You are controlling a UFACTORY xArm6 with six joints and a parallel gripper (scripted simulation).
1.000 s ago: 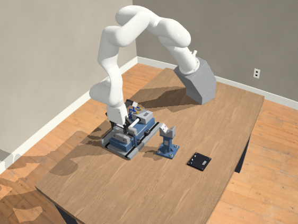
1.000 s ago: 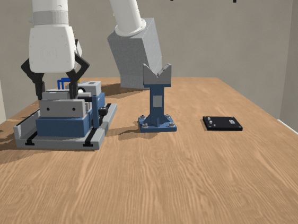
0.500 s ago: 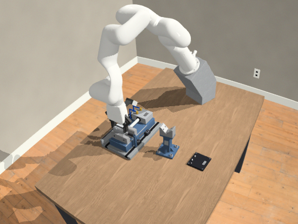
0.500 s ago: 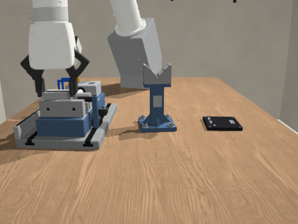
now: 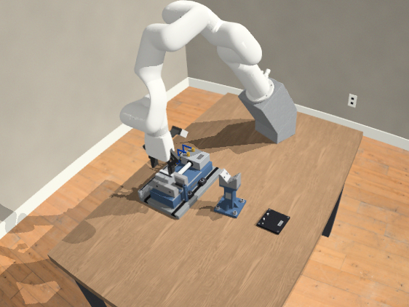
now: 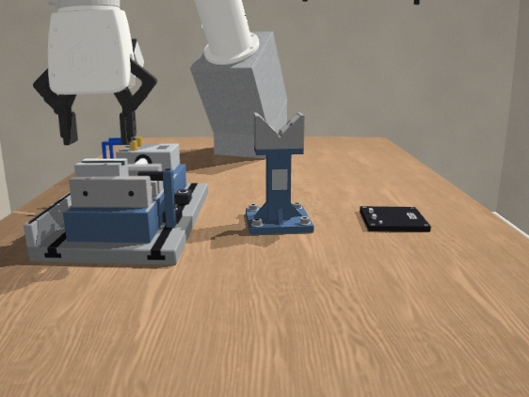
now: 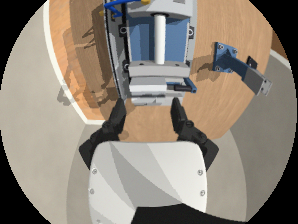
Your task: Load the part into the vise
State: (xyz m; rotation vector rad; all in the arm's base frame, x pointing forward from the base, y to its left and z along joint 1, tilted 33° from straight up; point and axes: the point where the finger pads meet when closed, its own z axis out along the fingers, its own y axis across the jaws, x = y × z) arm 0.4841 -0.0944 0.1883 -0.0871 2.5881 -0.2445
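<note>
My hand is 5 cm above the part. The rest, counted from my hand: fixed jaw 3 cm ahead, 2 cm to the left, 7 cm below; then black stop rod 7 cm to the left, 6 cm below; then moving jaw 4 cm behind, 2 cm to the left, 7 cm below.
</note>
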